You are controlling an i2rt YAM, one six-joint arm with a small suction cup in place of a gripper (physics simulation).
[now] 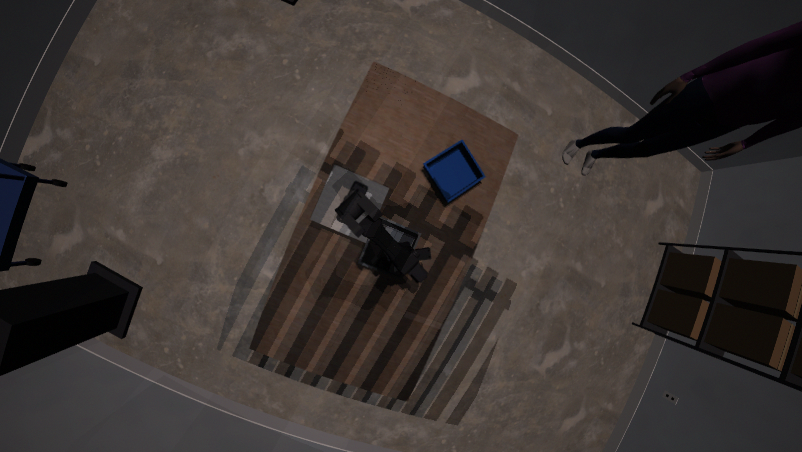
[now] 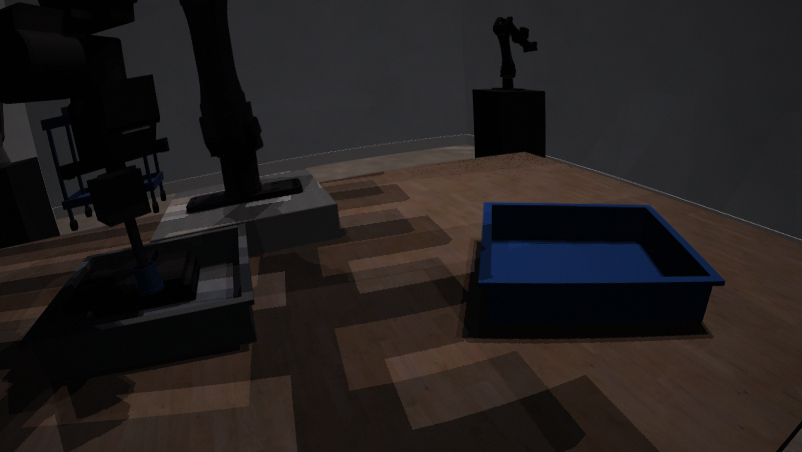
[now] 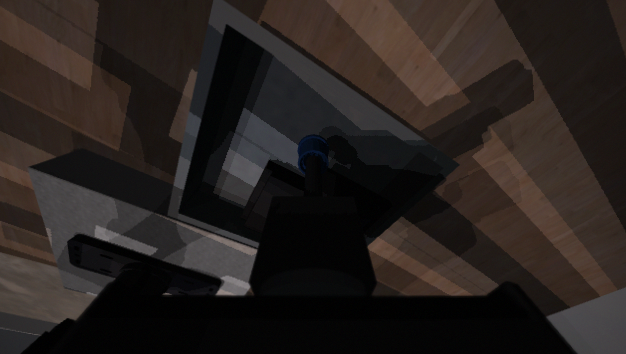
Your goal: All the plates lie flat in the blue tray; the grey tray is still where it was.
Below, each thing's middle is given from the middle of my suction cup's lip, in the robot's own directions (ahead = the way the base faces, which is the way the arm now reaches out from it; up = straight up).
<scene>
I see the blue tray [image 2: 542, 263] 47 cm to the left of my suction cup, 7 cm ahead of it and 4 cm below it.
</scene>
